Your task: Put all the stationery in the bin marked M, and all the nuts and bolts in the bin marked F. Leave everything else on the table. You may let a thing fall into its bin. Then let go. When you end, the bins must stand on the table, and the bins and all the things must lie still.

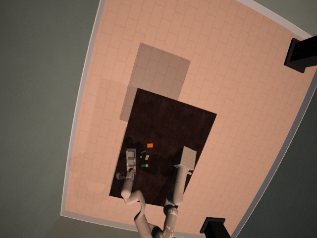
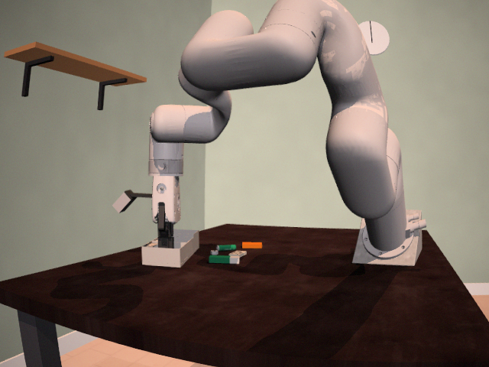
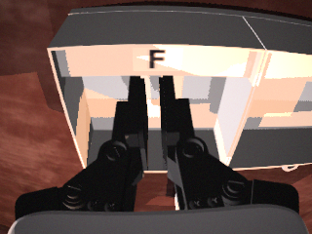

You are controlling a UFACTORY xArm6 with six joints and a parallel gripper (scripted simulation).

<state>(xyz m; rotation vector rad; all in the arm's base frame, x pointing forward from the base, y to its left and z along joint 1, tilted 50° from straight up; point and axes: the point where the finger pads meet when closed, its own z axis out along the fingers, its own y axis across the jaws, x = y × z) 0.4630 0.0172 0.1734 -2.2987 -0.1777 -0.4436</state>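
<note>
Now: the orange block 12 cm behind my hand, 28 cm to the right of it and 3 cm below it. From my hand the other things lie so: green block: 12 cm behind, 6 cm to the right, 3 cm below; then pale double bin: 2 cm ahead, 8 cm to the right, 1 cm below; then steel nut: 6 cm behind, 14 cm to the right, 3 cm below.
</note>
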